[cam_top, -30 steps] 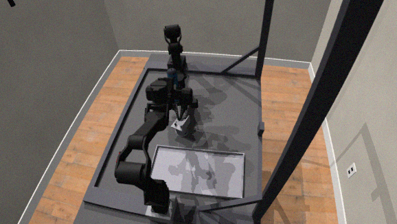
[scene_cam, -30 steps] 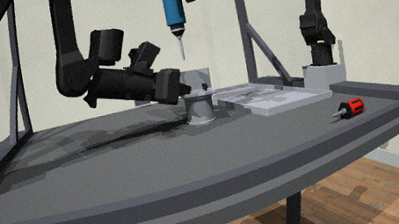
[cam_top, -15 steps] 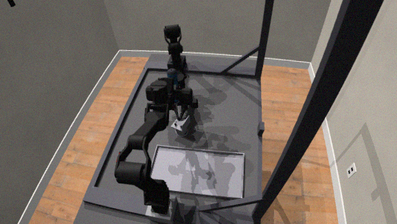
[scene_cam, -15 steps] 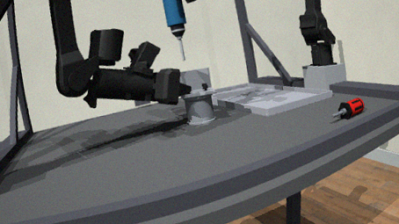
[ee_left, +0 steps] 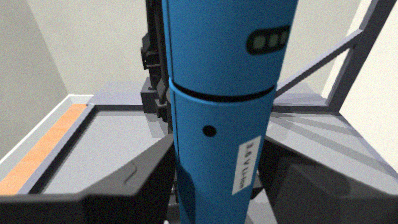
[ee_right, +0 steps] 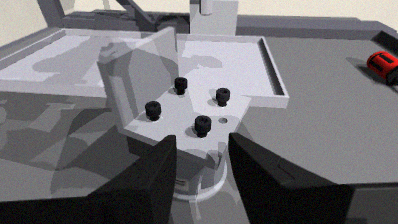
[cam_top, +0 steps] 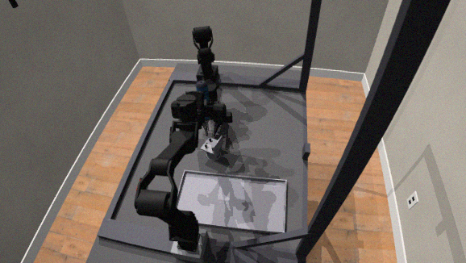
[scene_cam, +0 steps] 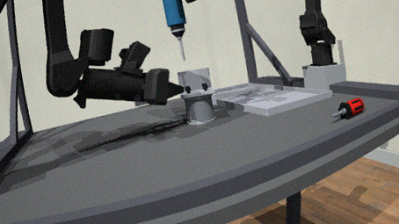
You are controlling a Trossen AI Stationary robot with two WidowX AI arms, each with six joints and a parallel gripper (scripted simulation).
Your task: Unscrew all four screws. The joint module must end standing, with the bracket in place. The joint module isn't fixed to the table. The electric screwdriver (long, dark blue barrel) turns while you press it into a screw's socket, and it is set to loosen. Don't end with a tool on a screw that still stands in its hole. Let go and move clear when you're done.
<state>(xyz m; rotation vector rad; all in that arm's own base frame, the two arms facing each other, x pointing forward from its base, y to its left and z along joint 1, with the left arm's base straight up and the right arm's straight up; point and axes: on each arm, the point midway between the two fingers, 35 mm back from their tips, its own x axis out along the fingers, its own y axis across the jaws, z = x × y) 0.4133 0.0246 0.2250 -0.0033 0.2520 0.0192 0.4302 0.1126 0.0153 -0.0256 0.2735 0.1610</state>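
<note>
My left hand is 280 mm short of the red screwdriver, 150 mm to the right of it and 280 mm above it. The rest, counted from my left hand: bracket (10 mm behind, 220 mm below); then joint module (10 mm behind, 270 mm below); then screwdriver bit (20 mm to the right, 140 mm below).
Right now my right hand is 80 mm to the right of the bracket, 10 mm past it and 10 mm above it. Round my right hand: joint module (70 mm to the left, 60 mm below); then screwdriver bit (70 mm above, 50 mm to the left); then shallow pale tray (300 mm to the left, 80 mm below, 80 mm behind).
</note>
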